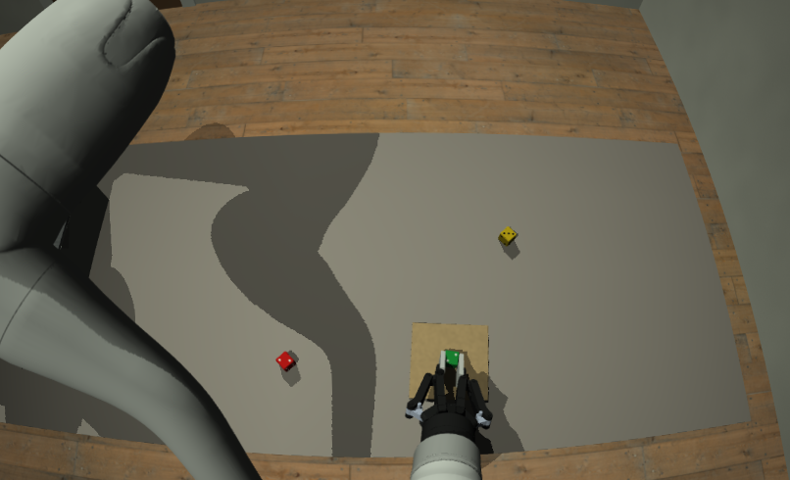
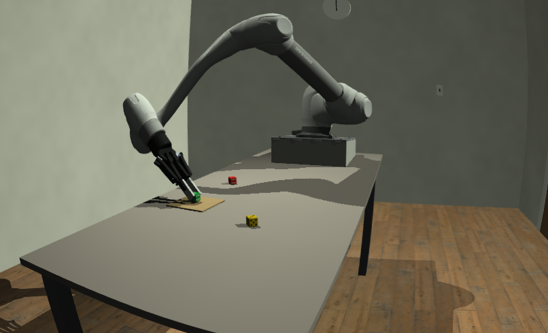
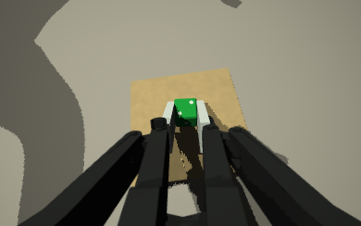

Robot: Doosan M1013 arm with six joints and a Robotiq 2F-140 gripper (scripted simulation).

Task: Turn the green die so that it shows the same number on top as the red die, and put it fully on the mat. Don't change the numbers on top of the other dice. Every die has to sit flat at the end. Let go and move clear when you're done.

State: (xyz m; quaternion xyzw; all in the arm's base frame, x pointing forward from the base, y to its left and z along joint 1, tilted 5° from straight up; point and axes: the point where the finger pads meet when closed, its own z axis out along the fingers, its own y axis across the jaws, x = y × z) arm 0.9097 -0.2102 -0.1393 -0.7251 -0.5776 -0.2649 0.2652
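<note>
The green die is 2 cm to the left of my hand and 2 cm below it. The rest, counted from my hand: tan mat 4 cm below, 2 cm to the left; then red die 29 cm behind, 3 cm below, 2 cm to the left; then yellow die 26 cm to the left, 13 cm ahead, 3 cm below.
</note>
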